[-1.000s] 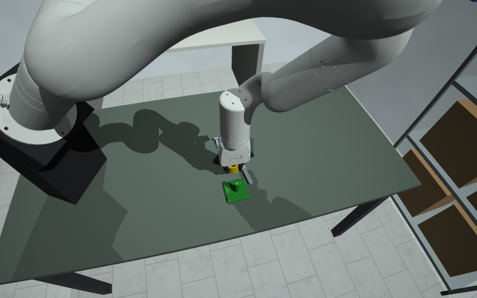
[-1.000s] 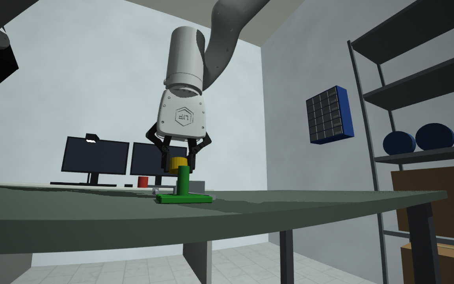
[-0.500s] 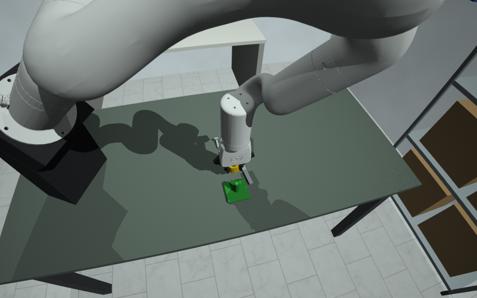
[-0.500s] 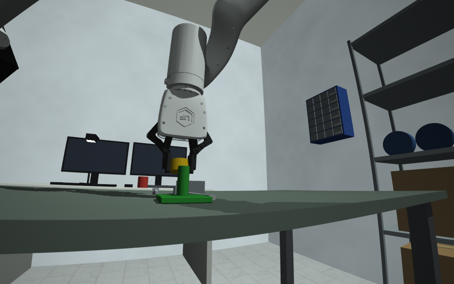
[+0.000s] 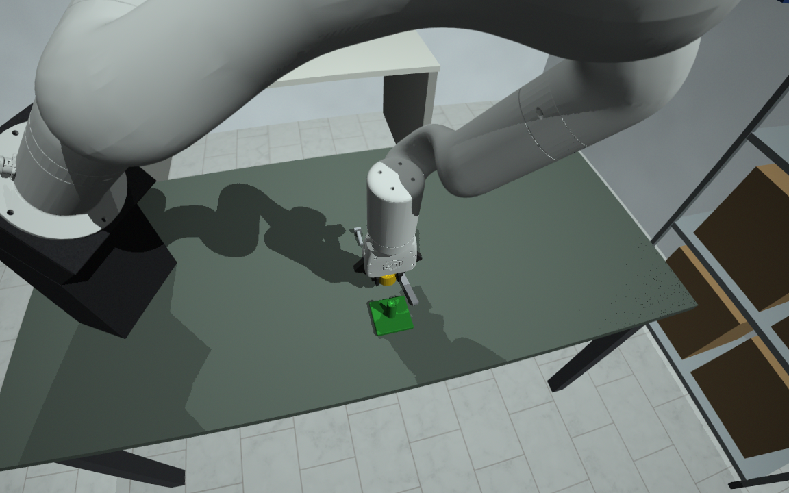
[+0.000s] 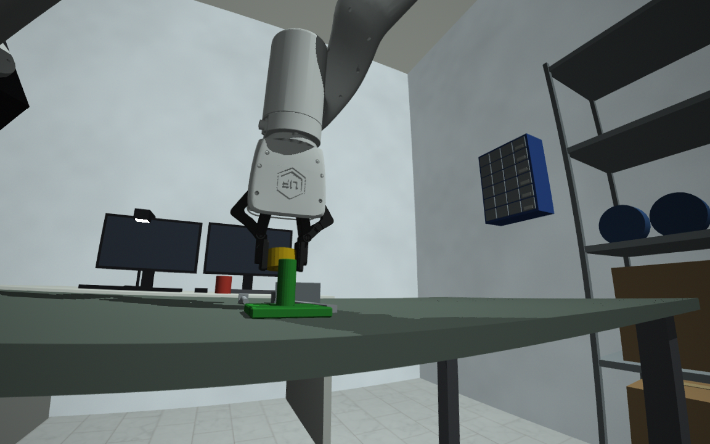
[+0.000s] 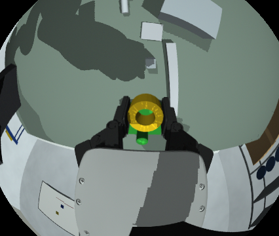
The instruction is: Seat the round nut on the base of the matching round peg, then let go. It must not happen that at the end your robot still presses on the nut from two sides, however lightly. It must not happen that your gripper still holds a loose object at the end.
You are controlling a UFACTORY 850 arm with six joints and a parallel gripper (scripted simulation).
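The small grey cube lies 20 mm ahead of my hand, 50 mm to the left of it and 60 mm below it. From my hand the other things lie so: grey bolt (30 mm ahead, 170 mm to the left, 60 mm below); then grey bar (50 mm ahead, 70 mm below); then grey block (120 mm ahead, 120 mm to the left, 50 mm below).
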